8 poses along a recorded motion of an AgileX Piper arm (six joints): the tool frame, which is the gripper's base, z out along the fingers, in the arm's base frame.
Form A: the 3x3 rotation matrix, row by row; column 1 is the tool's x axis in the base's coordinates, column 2 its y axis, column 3 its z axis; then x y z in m. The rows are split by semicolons.
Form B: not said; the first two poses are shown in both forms.
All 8 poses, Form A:
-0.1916, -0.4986, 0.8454; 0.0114, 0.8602, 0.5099; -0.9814, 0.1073, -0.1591; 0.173, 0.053, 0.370
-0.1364, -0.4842, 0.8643; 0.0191, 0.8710, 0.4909; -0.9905, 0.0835, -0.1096; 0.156, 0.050, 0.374
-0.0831, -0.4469, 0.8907; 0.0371, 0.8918, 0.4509; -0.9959, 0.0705, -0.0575; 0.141, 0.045, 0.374
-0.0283, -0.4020, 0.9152; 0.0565, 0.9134, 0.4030; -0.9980, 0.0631, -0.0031; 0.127, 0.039, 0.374
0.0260, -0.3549, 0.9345; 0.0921, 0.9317, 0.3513; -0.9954, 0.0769, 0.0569; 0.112, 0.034, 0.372
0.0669, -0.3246, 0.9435; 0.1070, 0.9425, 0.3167; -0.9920, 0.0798, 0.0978; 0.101, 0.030, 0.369
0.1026, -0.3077, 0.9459; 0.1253, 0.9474, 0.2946; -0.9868, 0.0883, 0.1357; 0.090, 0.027, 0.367
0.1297, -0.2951, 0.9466; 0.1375, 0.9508, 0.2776; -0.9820, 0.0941, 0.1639; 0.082, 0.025, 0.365
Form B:
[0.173, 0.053, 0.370, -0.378, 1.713, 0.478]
[0.156, 0.050, 0.374, -0.365, 1.661, 0.451]
[0.141, 0.045, 0.374, -0.325, 1.612, 0.414]
[0.127, 0.039, 0.374, -0.277, 1.562, 0.374]
[0.112, 0.034, 0.372, -0.214, 1.509, 0.349]
[0.101, 0.030, 0.369, -0.180, 1.470, 0.328]
[0.090, 0.027, 0.367, -0.153, 1.434, 0.321]
[0.082, 0.025, 0.365, -0.134, 1.407, 0.316]

